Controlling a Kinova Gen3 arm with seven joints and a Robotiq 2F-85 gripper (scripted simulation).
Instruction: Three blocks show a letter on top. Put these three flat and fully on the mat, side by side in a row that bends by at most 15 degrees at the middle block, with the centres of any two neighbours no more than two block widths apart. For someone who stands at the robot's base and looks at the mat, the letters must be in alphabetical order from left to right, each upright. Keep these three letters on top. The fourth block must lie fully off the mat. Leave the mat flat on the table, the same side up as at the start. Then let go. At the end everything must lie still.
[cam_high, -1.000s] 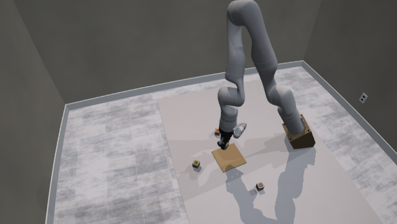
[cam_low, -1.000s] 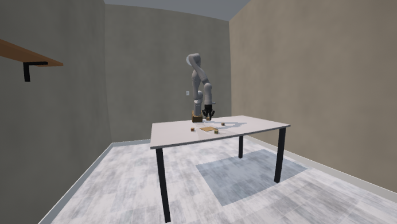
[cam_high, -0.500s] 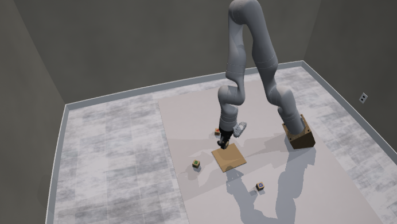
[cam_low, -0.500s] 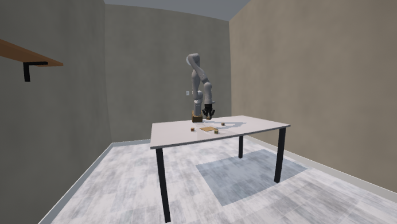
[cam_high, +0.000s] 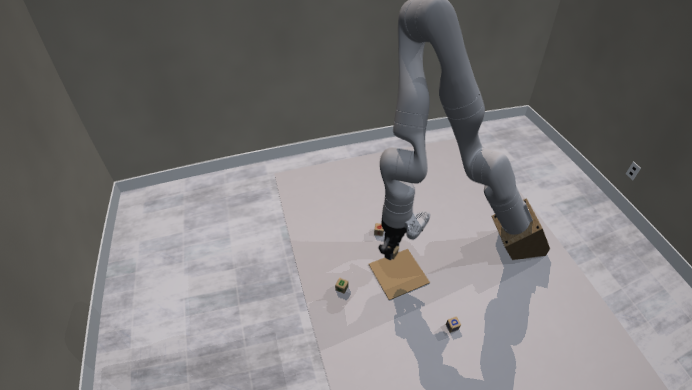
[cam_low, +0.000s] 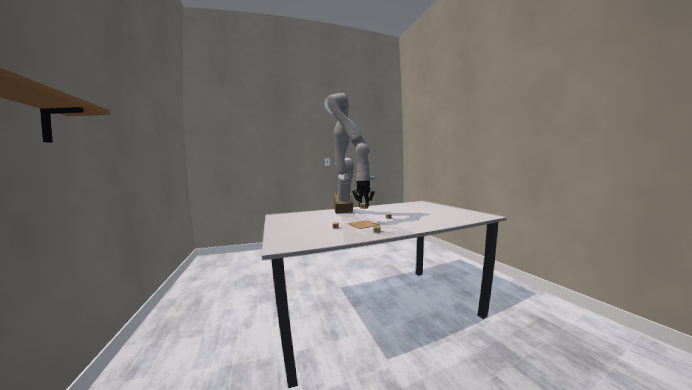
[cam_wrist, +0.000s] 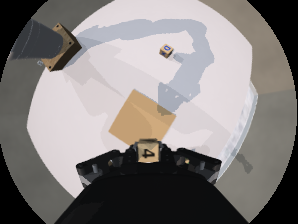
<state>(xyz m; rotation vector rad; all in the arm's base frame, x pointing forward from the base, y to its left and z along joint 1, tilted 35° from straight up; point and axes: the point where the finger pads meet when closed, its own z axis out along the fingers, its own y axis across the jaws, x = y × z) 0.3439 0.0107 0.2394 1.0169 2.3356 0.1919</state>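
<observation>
My hand is 30 mm past the tan mat, 10 mm to the right of it and 120 mm above it. The rest, counted from my hand: block: right at my hand.
</observation>
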